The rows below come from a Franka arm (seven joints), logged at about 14 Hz.
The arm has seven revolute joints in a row. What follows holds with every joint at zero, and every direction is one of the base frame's. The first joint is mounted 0.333 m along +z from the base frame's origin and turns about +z. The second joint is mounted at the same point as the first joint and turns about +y. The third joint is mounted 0.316 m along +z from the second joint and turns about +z. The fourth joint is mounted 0.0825 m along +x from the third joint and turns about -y. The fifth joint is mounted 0.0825 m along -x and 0.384 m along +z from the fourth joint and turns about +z. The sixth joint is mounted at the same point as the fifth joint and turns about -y. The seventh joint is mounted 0.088 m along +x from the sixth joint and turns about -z. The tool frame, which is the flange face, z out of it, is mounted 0.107 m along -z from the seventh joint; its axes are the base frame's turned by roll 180, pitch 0 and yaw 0 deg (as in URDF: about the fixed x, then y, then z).
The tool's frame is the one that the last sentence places.
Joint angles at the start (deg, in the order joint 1, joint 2, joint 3, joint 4, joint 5, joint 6, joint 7):
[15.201 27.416 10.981 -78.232 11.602 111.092 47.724]
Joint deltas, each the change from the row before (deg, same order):
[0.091 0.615 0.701 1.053 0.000 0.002 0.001]
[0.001 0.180 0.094 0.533 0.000 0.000 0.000]
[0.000 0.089 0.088 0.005 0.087 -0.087 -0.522]
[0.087 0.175 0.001 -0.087 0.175 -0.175 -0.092]
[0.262 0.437 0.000 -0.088 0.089 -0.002 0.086]
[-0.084 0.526 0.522 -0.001 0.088 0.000 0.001]
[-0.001 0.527 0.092 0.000 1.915 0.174 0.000]
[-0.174 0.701 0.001 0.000 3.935 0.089 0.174]
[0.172 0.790 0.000 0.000 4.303 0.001 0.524]
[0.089 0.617 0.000 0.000 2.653 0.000 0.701]
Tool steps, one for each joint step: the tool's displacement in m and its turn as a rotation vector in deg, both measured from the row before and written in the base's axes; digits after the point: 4 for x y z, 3 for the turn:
[0.0000 0.0078 0.0022 0.602 -0.270 0.614]
[0.0011 0.0010 0.0025 0.225 -0.293 0.033]
[-0.0004 0.0009 -0.0011 0.069 0.048 0.578]
[-0.0007 0.0012 -0.0031 0.004 0.451 0.191]
[-0.0008 0.0033 -0.0061 -0.082 0.568 0.167]
[-0.0009 0.0040 -0.0058 0.178 0.616 0.348]
[0.0001 0.0031 -0.0053 1.591 1.237 -0.499]
[0.0008 0.0025 -0.0067 3.158 2.441 -1.481]
[-0.0012 0.0066 -0.0075 3.355 2.921 -1.571]
[-0.0004 0.0039 -0.0061 1.958 2.117 -1.339]

